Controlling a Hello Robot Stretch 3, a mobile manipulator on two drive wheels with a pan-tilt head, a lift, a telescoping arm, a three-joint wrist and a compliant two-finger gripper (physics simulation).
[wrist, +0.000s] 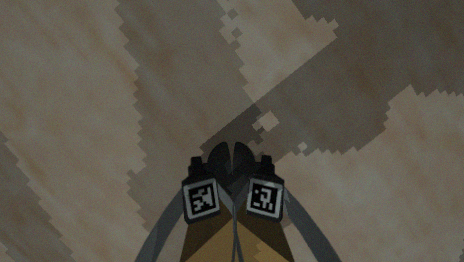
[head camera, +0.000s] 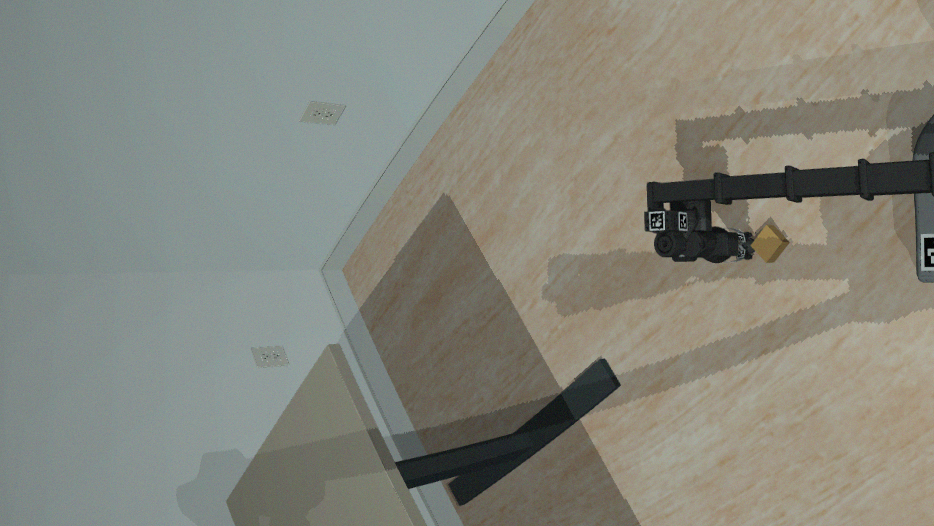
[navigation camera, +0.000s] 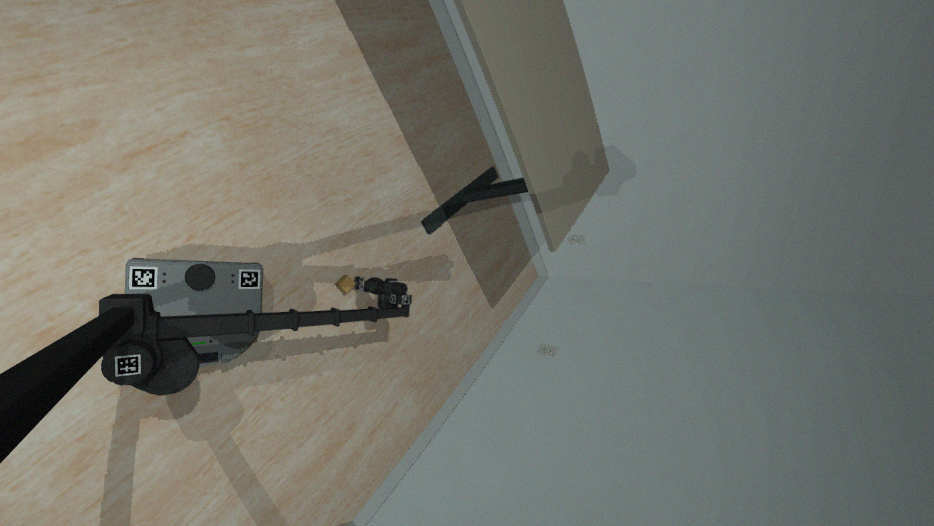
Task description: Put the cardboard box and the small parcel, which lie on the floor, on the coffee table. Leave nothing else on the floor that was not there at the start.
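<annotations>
Tan-topped table: same spot at (head camera: 325, 453) and (navigation camera: 560, 200).
</annotations>
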